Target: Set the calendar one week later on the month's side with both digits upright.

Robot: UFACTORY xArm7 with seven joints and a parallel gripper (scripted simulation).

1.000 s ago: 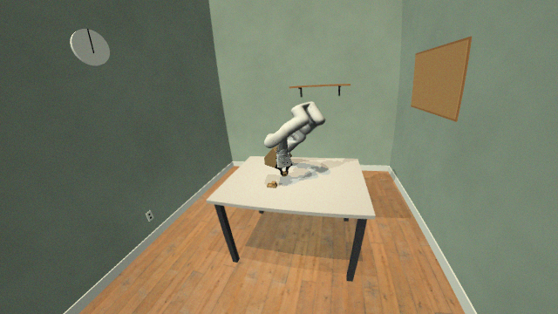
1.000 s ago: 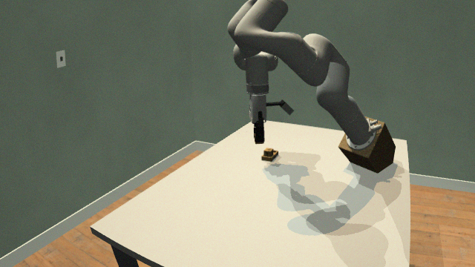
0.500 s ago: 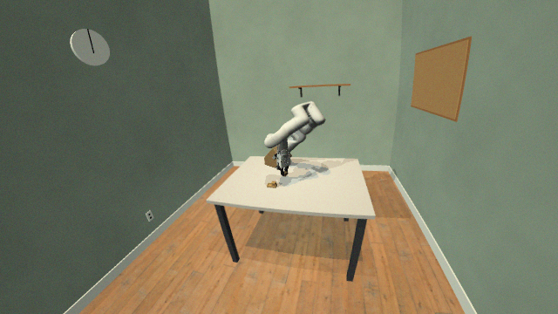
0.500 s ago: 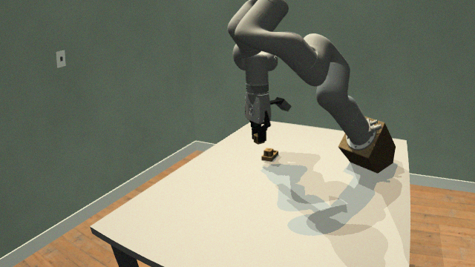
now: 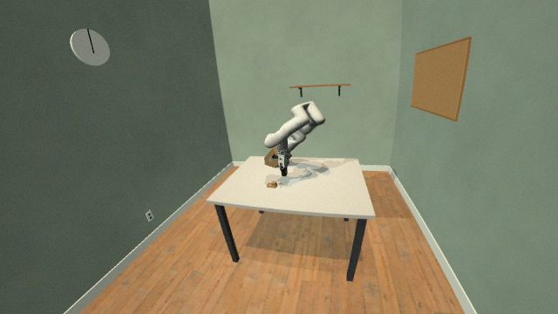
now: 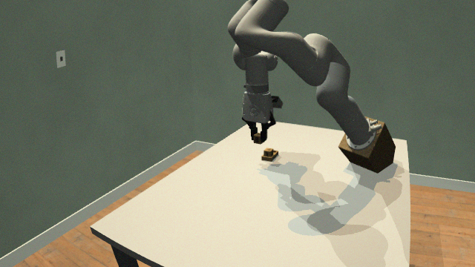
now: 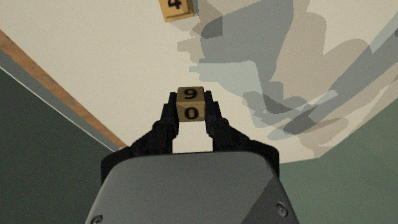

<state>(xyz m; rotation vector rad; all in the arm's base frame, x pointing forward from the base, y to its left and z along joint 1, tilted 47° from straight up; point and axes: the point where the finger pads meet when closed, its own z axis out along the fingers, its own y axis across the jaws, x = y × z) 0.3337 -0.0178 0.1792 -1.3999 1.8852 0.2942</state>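
Right now the digit cube is 1 cm below my hand. Also, from my hand: wooden calendar tray (11 cm to the right, 12 cm below).
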